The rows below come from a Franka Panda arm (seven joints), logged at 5 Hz.
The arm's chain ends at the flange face. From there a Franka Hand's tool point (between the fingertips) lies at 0.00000 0.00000 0.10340 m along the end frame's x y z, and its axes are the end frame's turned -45 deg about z.
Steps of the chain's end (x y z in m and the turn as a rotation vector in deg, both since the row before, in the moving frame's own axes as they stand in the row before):
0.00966 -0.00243 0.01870 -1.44 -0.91 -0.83
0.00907 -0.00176 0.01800 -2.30 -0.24 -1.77
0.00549 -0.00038 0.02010 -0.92 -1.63 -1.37
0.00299 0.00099 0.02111 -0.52 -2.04 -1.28
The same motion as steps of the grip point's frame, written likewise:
0.00556 0.00581 0.01865 -0.37 -1.66 -0.83
0.00446 0.00785 0.01792 -1.46 -1.80 -1.77
0.00089 0.00275 0.02004 0.50 -1.80 -1.37
-0.00187 0.00091 0.02104 1.07 -1.81 -1.28

